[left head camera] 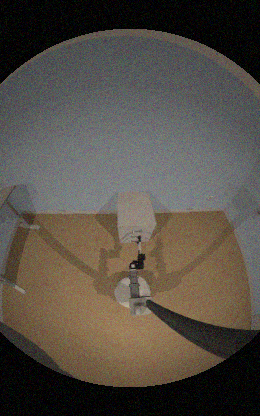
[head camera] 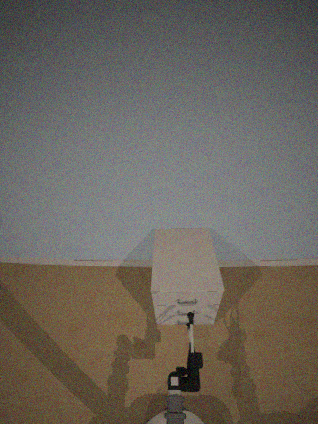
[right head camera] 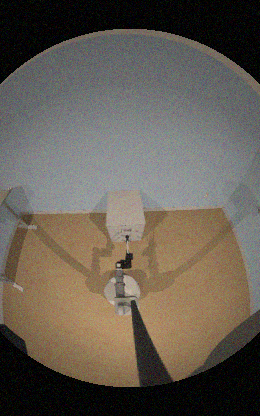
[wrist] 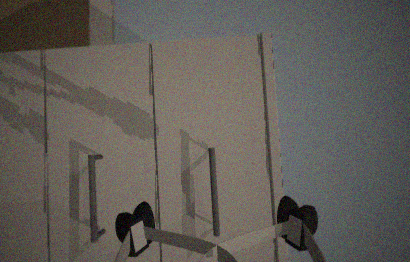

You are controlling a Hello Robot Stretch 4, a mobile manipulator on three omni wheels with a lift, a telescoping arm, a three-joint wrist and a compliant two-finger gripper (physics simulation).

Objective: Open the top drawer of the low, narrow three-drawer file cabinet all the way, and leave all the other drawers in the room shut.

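Frame: origin at the robot's base, x ahead, y left, z up, level; metres.
Where they show: gripper, fingertip midpoint: (left head camera: 138,238) (head camera: 189,317) (right head camera: 126,237) (wrist: 215,215).
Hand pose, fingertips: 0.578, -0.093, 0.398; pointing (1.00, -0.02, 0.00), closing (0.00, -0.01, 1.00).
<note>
Each offset is from my fingertips to the top centre of the thing, as dx, dy, dz. "spot": to the spot under its first point.
The low, narrow three-drawer file cabinet (head camera: 186,260) (left head camera: 136,210) (right head camera: 125,209) (wrist: 210,90) is pale and stands against the wall. Its drawer fronts look flush and shut. The top drawer's bar handle @[spot: +0.113, +0.004, -0.031] (head camera: 187,301) (wrist: 214,195) shows dark; in the wrist view, where the cabinet appears turned on its side, the middle drawer's handle @[spot: +0.083, +0.005, -0.153] (wrist: 93,200) is to the left. My gripper (head camera: 190,319) (left head camera: 139,239) (right head camera: 127,238) (wrist: 215,215) is open and empty at the cabinet's front. In the wrist view its fingertips lie on either side of the top handle's line, near its lower end. The exact distance to the handle is unclear.
The blue-grey wall (head camera: 100,200) rises behind the cabinet. At the far left, pale furniture with white bar handles (left head camera: 31,227) (right head camera: 29,227) is partly visible. My round white base (left head camera: 122,295) (right head camera: 132,290) stands on the brown floor before the cabinet.
</note>
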